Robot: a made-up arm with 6 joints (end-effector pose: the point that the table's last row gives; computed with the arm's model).
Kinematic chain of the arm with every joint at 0, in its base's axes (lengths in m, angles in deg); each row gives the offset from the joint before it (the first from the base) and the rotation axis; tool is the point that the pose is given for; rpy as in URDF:
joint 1: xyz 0 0 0.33 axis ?
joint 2: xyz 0 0 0 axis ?
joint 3: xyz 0.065 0 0.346 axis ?
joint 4: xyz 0.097 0 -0.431 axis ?
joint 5: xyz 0 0 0 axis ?
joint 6: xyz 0.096 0 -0.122 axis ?
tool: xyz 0 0 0 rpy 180 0 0
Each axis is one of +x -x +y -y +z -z.
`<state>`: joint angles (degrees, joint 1 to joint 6).
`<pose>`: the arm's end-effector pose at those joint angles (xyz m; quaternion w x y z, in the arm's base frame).
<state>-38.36 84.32 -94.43 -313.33 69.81 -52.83</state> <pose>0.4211 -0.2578 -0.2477 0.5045 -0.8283 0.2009 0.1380</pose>
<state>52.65 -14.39 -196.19 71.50 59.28 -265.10</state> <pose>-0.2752 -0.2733 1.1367 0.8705 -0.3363 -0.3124 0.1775</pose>
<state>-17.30 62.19 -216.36 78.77 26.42 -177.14</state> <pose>0.4658 -0.1776 1.0036 0.7682 0.0563 0.3357 0.5423</pose>
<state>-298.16 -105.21 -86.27 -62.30 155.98 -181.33</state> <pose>-0.1074 -0.4584 0.6468 0.2538 0.0111 0.9636 0.0827</pose>
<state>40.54 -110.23 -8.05 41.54 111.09 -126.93</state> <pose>-0.0037 0.1263 0.4848 0.1948 0.0454 -0.9438 -0.2633</pose>
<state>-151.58 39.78 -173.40 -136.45 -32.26 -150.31</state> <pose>-0.5036 -0.3871 0.8809 0.4492 -0.0521 -0.5879 0.6707</pose>
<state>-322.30 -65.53 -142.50 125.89 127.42 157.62</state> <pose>-0.5971 -0.3026 0.8264 0.2664 -0.9270 -0.1354 0.2269</pose>
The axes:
joint 1: +z
joint 2: +y
joint 3: +y
joint 4: -z
joint 5: +y
joint 6: -z

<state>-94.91 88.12 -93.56 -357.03 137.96 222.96</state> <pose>-0.0204 -0.3302 -0.1318 0.8119 -0.3785 -0.1371 -0.4229</pose>
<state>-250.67 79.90 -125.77 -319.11 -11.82 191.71</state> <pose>-0.2122 0.8403 0.0913 0.1334 -0.3977 0.7919 0.4439</pose>
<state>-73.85 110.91 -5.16 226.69 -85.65 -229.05</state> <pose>0.0807 0.0587 0.2311 0.7695 0.1728 0.3615 0.4974</pose>
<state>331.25 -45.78 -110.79 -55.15 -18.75 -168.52</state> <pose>-0.0844 0.1681 1.1592 0.8108 -0.1440 0.0913 -0.5600</pose>
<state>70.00 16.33 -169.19 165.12 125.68 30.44</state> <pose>0.0103 0.1449 1.1460 0.4374 0.1358 -0.7497 0.4778</pose>
